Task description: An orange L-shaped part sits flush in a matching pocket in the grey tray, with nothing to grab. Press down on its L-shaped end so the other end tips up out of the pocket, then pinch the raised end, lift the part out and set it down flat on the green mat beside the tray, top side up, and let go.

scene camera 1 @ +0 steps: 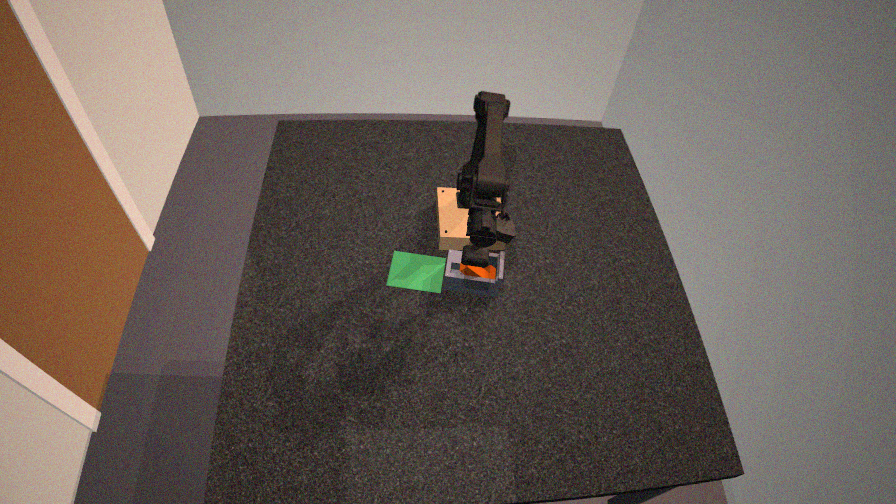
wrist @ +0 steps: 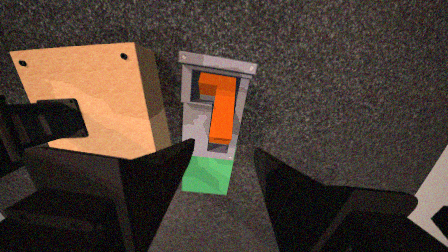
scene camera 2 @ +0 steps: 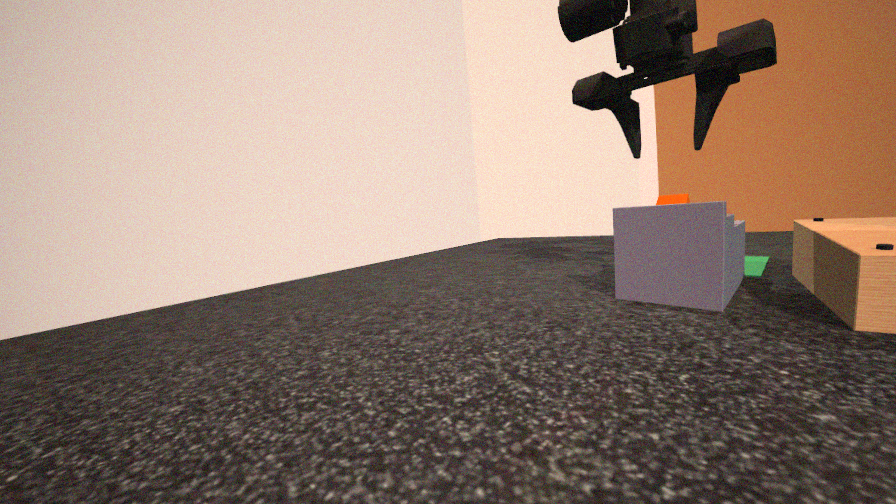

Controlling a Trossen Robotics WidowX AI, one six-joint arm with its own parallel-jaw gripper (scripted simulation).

Scene:
gripper: scene camera 1 474, 254; wrist; scene camera 2
same spot on gripper: (wrist: 79, 194) = (scene camera 2: 717, 65)

